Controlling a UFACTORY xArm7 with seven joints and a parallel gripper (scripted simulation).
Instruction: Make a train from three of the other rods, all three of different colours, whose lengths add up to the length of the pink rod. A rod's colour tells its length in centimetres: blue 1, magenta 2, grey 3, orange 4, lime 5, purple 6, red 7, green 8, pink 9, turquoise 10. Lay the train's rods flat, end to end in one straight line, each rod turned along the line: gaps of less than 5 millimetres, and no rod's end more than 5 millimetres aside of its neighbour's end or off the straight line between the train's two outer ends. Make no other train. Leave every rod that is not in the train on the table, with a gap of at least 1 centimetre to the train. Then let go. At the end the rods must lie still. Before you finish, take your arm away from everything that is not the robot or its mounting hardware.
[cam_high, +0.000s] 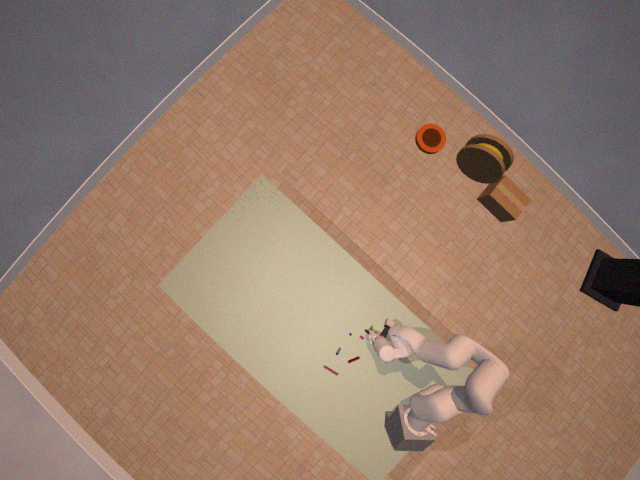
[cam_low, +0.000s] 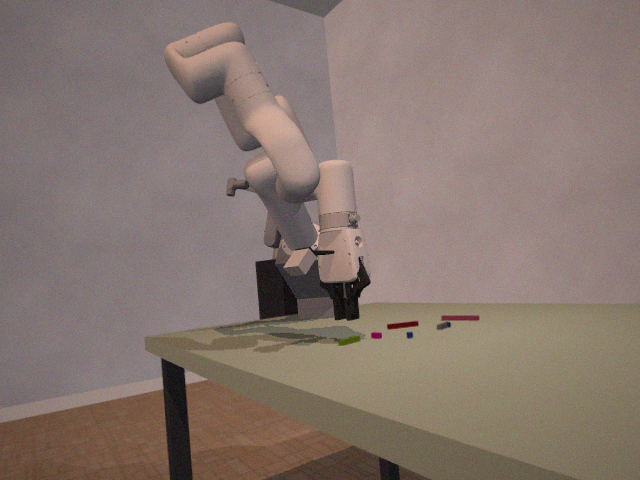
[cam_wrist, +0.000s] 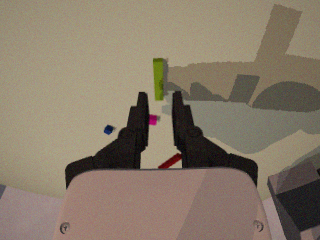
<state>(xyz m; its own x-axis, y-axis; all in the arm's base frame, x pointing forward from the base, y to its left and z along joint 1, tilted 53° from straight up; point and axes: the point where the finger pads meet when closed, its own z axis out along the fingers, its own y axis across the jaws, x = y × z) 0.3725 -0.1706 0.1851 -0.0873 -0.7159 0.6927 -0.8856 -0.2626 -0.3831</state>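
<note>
My gripper is now 6 cm above the lime rod. The rest, counted from my hand: grey rod: 18 cm to the left, 11 cm ahead, 6 cm below; red rod: 19 cm to the left, 6 cm below, 1 cm ahead; magenta rod: 6 cm to the left, 6 cm below, 2 cm ahead.
</note>
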